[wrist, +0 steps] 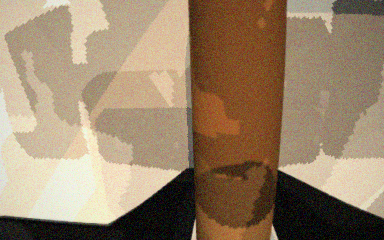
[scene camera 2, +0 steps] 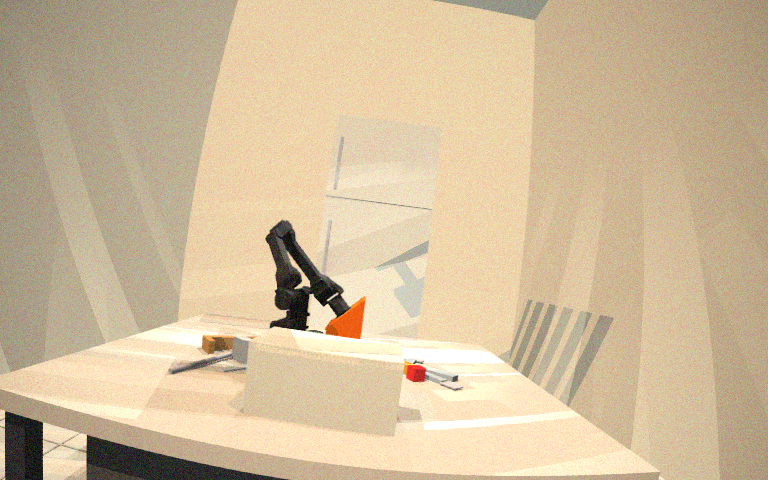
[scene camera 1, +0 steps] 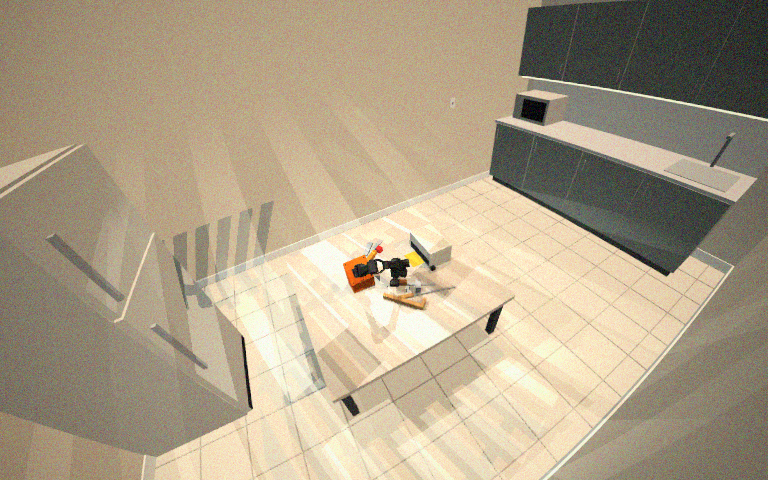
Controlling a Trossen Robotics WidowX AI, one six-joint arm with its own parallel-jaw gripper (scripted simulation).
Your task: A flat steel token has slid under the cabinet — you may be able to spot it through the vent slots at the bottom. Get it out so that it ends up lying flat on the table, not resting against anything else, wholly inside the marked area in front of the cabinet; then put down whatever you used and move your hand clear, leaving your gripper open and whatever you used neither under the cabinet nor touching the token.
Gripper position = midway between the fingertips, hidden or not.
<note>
I see my gripper [wrist: 229, 177] and a cabinet [scene camera 2: 333, 382].
</note>
